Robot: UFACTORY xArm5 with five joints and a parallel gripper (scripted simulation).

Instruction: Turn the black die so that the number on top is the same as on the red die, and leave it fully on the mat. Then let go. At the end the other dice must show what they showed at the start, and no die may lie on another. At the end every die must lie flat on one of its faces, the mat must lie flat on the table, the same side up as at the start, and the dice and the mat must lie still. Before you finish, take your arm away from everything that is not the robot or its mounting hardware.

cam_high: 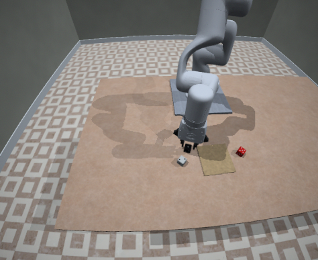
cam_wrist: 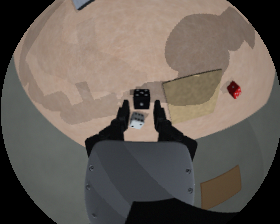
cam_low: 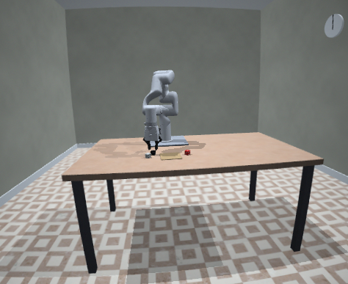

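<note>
The black die is 4 cm below my hand. The rest, counted from my hand: grey die 6 cm ahead, 4 cm to the right, 4 cm below; then red die 24 cm to the left, 4 cm below, 4 cm ahead; then tan mat 12 cm to the left, 6 cm ahead, 5 cm below.
</note>
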